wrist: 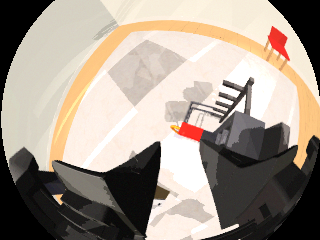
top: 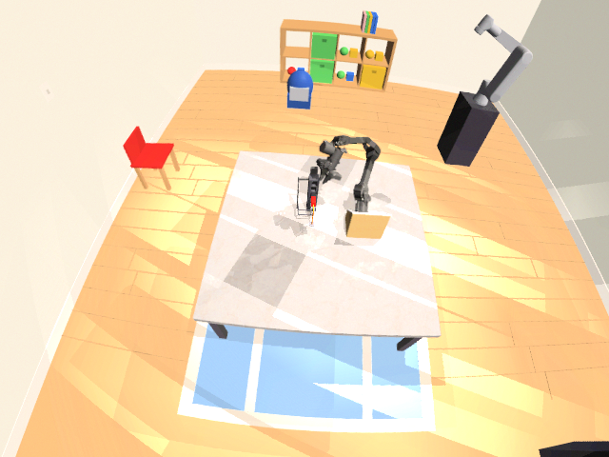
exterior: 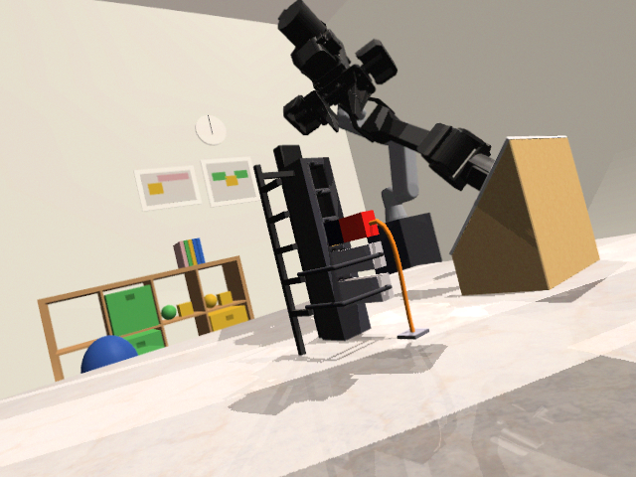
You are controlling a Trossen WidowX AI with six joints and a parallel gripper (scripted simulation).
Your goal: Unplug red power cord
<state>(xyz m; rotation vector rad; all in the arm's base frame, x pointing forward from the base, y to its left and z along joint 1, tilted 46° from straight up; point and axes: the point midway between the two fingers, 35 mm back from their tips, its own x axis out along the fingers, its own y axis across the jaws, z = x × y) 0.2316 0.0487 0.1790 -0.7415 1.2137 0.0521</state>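
Right now the red plug is 4 cm ahead of my gripper tip, 1 cm to the right of it and 14 cm below it.
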